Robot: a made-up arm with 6 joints. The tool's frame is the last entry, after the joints.
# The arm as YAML. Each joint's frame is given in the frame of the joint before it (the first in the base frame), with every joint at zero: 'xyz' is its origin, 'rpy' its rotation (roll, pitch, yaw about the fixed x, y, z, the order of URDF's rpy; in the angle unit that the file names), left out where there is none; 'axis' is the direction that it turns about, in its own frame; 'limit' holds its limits. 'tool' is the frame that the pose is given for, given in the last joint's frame.
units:
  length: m
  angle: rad
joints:
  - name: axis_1
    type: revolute
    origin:
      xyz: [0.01, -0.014, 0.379]
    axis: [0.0, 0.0, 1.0]
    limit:
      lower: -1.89
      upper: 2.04
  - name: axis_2
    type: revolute
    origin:
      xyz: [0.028, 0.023, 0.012]
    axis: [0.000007, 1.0, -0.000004]
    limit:
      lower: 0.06
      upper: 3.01
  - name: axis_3
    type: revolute
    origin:
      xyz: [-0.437, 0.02, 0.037]
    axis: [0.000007, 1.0, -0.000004]
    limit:
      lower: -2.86
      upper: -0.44
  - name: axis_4
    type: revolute
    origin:
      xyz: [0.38, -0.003, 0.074]
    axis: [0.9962, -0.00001, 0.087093]
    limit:
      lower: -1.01
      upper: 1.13
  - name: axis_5
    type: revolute
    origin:
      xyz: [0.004, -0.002, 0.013]
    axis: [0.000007, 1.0, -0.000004]
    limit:
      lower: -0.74
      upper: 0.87
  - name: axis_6
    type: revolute
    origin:
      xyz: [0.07, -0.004, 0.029]
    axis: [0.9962, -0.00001, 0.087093]
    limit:
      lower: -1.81
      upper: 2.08
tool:
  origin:
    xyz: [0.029, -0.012, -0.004]
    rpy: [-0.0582, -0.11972, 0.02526]
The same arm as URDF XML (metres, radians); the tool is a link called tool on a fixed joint. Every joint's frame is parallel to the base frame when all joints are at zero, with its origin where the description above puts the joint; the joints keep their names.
<robot name="arm">
  <joint name="tool_fixed" type="fixed">
    <parent link="link6"/>
    <child link="tool"/>
    <origin xyz="0.0290 -0.0120 -0.0040" rpy="-0.0582 -0.1197 0.0253"/>
  </joint>
  <joint name="axis_6" type="revolute">
    <parent link="link5"/>
    <child link="link6"/>
    <origin xyz="0.0700 -0.0040 0.0290"/>
    <axis xyz="0.9962 0 0.0871"/>
    <limit lower="-1.8100" upper="2.0800"/>
  </joint>
  <joint name="axis_5" type="revolute">
    <parent link="link4"/>
    <child link="link5"/>
    <origin xyz="0.0040 -0.0020 0.0130"/>
    <axis xyz="0 1 0"/>
    <limit lower="-0.7400" upper="0.8700"/>
  </joint>
  <joint name="axis_4" type="revolute">
    <parent link="link3"/>
    <child link="link4"/>
    <origin xyz="0.3800 -0.0030 0.0740"/>
    <axis xyz="0.9962 0 0.0871"/>
    <limit lower="-1.0100" upper="1.1300"/>
  </joint>
  <joint name="axis_3" type="revolute">
    <parent link="link2"/>
    <child link="link3"/>
    <origin xyz="-0.4370 0.0200 0.0370"/>
    <axis xyz="0 1 0"/>
    <limit lower="-2.8600" upper="-0.4400"/>
  </joint>
  <joint name="axis_2" type="revolute">
    <parent link="link1"/>
    <child link="link2"/>
    <origin xyz="0.0280 0.0230 0.0120"/>
    <axis xyz="0 1 0"/>
    <limit lower="0.0600" upper="3.0100"/>
  </joint>
  <joint name="axis_1" type="revolute">
    <parent link="base"/>
    <child link="link1"/>
    <origin xyz="0.0100 -0.0140 0.3790"/>
    <axis xyz="0 0 1"/>
    <limit lower="-1.8900" upper="2.0400"/>
  </joint>
  <link name="base"/>
  <link name="link1"/>
  <link name="link2"/>
  <link name="link3"/>
  <link name="link4"/>
  <link name="link5"/>
  <link name="link6"/>
  <link name="tool"/>
</robot>

